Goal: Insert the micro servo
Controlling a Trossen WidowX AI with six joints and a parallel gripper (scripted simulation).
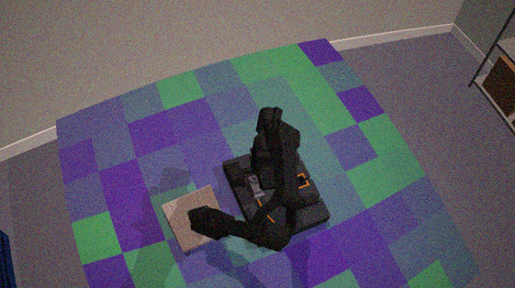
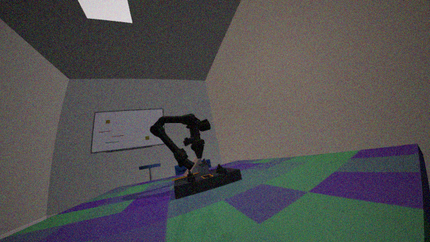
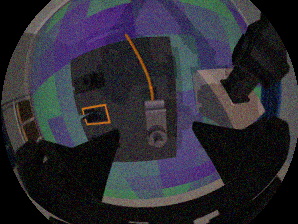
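Right now the robot deck is 3 cm ahead of my gripper tip and 11 cm below it.
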